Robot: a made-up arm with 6 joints.
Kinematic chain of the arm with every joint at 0, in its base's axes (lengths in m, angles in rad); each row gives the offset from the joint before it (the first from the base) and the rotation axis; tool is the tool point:
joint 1: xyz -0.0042 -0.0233 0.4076 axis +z
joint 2: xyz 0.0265 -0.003 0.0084 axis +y
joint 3: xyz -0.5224 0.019 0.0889 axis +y
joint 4: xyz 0.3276 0.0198 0.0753 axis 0.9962 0 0.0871
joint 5: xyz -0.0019 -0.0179 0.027 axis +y
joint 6: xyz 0.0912 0.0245 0.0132 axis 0.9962 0 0.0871
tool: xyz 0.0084 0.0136 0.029
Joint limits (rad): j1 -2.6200..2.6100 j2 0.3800..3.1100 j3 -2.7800..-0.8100 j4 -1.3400..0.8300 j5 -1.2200..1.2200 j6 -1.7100..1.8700
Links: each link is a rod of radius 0.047 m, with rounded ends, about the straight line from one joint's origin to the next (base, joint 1, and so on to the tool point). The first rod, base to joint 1, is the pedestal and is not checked.
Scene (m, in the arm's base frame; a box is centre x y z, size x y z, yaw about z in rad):
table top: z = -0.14
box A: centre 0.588 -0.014 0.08 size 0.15 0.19 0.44 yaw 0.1
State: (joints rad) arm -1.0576 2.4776 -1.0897 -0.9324 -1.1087 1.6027
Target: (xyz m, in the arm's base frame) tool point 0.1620 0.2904 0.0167
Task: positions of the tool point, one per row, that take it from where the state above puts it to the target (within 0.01 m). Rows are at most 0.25 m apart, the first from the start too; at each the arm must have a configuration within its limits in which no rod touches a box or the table.
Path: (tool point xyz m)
1: 0.5962 -0.4506 0.4044
2: 0.6864 -0.2750 0.4535
3: 0.7230 -0.0814 0.5022
4: 0.7032 0.1134 0.5503
5: 0.6790 0.2122 0.4168
6: 0.6093 0.2926 0.2892
7: 0.5056 0.3419 0.1790
8: 0.3852 0.3544 0.0950
9: 0.2661 0.3337 0.0413
10: 0.1620 0.2904 0.0167

